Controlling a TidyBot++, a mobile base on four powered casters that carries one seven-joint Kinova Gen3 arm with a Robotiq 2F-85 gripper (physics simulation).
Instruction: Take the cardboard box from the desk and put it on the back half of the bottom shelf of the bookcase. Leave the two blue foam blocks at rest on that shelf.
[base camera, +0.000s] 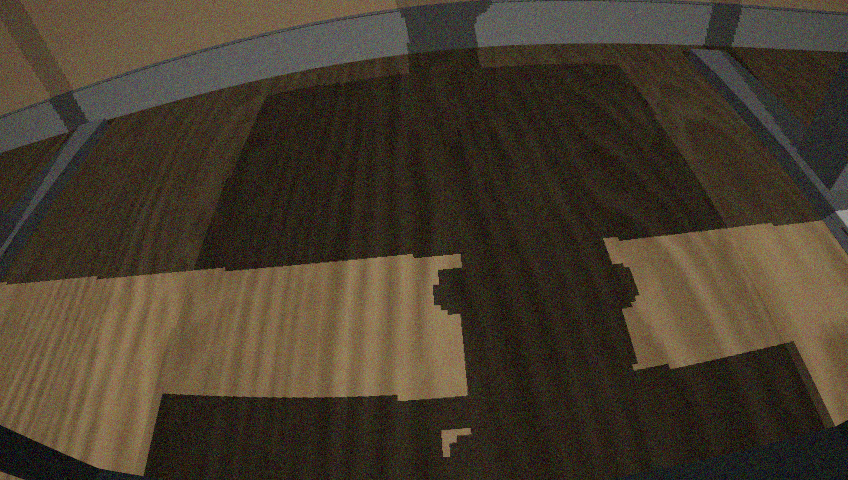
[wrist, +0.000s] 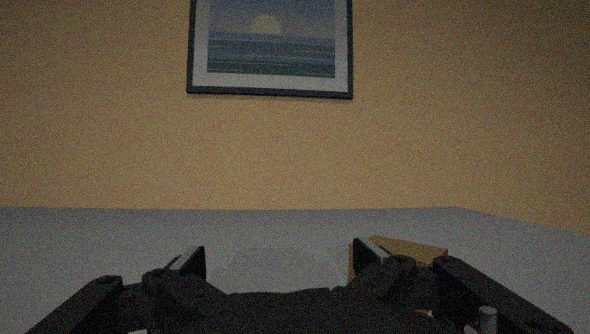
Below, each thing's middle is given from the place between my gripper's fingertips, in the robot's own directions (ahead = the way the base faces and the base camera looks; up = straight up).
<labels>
The cardboard box (wrist: 423, 254) is 14 cm to the right of my hand, 12 cm ahead of it and 6 cm below it. The rest, counted from my hand: framed picture (wrist: 311, 56): 72 cm ahead, 51 cm above, 1 cm to the right.
</labels>
